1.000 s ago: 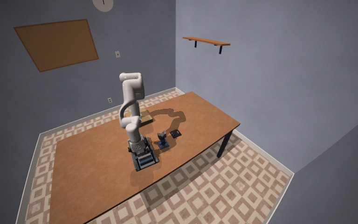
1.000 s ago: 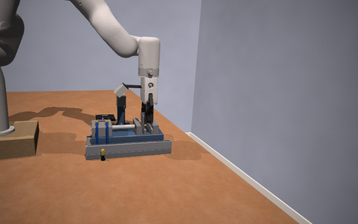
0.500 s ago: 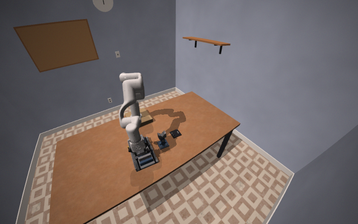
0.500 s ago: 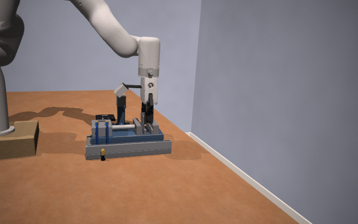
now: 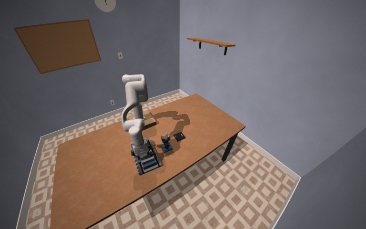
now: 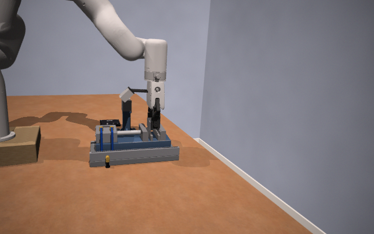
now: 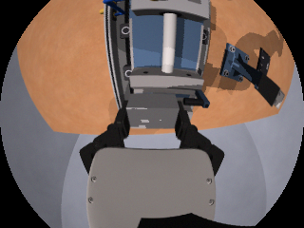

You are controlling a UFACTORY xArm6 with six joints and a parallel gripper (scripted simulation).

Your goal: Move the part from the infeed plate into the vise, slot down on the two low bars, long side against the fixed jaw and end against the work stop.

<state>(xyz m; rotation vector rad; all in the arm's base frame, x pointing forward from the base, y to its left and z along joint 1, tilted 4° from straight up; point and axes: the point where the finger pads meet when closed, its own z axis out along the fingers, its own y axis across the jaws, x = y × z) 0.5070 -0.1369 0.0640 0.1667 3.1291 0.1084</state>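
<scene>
Right now the fixed jaw is 50 mm below my hand, 30 mm ahead of it and 20 mm to the left of it. From my hand the other things lie so: part 20 mm below; moving jaw 50 mm below, 30 mm behind, 20 mm to the left; black work stop 70 mm to the left, 40 mm below, 10 mm ahead.
</scene>
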